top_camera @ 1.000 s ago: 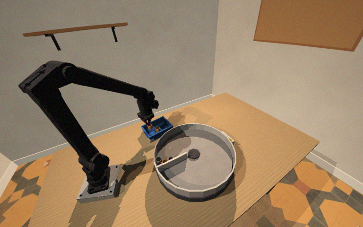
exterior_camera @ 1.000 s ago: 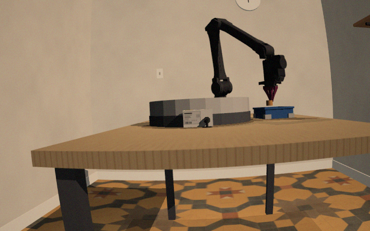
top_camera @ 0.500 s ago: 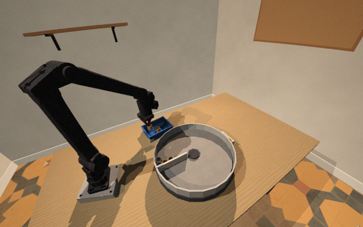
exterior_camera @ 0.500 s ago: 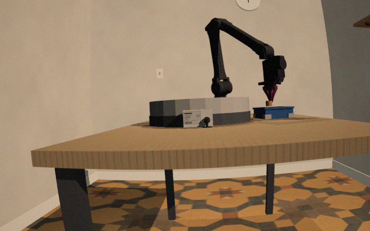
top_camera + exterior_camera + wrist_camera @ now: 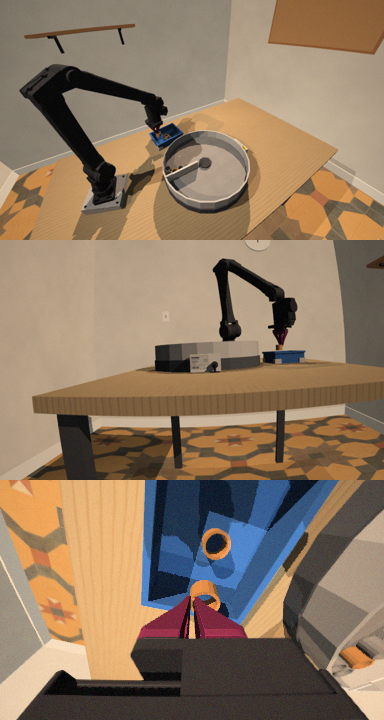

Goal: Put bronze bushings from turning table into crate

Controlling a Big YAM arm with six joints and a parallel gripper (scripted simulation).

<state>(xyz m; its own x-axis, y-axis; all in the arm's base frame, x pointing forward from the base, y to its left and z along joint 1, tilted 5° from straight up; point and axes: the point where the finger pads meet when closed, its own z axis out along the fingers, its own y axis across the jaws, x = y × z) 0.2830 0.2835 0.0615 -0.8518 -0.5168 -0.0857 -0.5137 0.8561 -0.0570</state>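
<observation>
Now: the blue crate 60 mm ahead of my hand and 60 mm below it. From my hand the other things lie so: grey turning table 200 mm ahead, 320 mm to the right, 30 mm below.
</observation>
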